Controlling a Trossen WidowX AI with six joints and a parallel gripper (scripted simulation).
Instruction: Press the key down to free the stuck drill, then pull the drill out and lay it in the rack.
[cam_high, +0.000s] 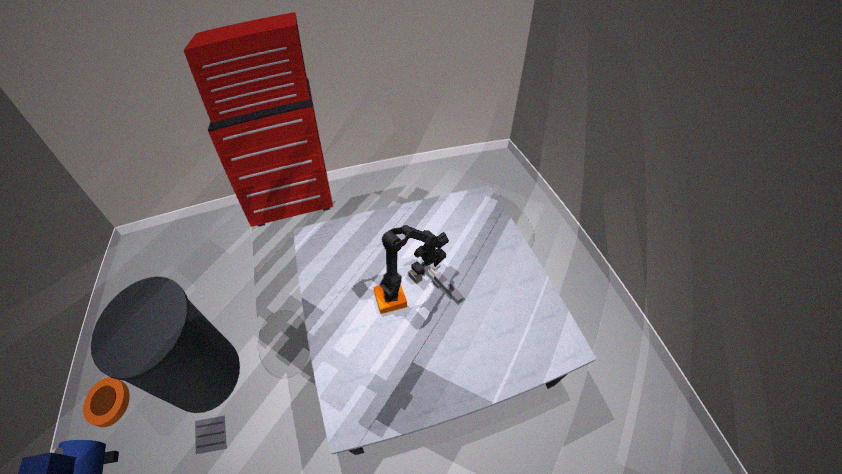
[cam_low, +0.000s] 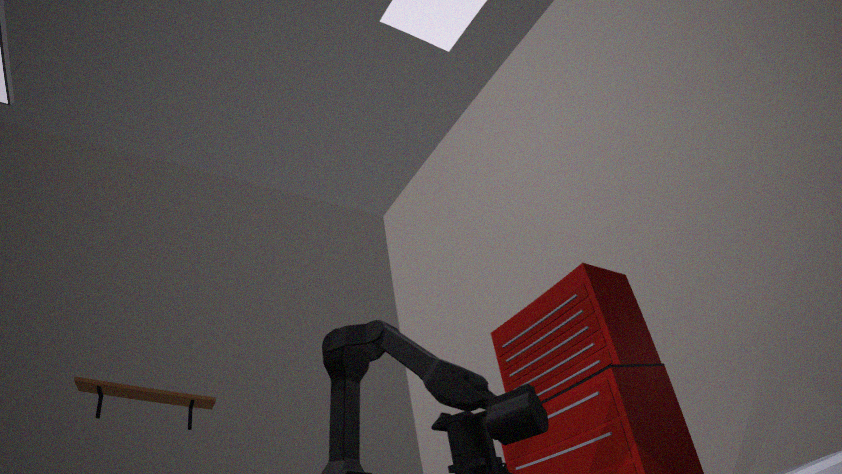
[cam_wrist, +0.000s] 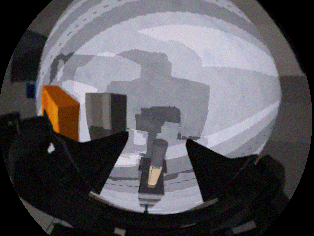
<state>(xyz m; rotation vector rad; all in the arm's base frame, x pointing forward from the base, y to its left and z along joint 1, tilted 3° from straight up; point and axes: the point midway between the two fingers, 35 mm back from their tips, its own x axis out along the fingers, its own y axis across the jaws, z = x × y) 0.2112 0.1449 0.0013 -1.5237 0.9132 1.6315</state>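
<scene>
Right now the drill is 4 cm to the right of my gripper tip, 3 cm above it and 2 cm ahead of it. From my gripper tip the other things lie so: long grey fixture 13 cm to the right, 7 cm ahead, 1 cm above; then holder block 7 cm behind, 2 cm to the right; then dark key 15 cm to the right, 9 cm ahead, 3 cm above.
</scene>
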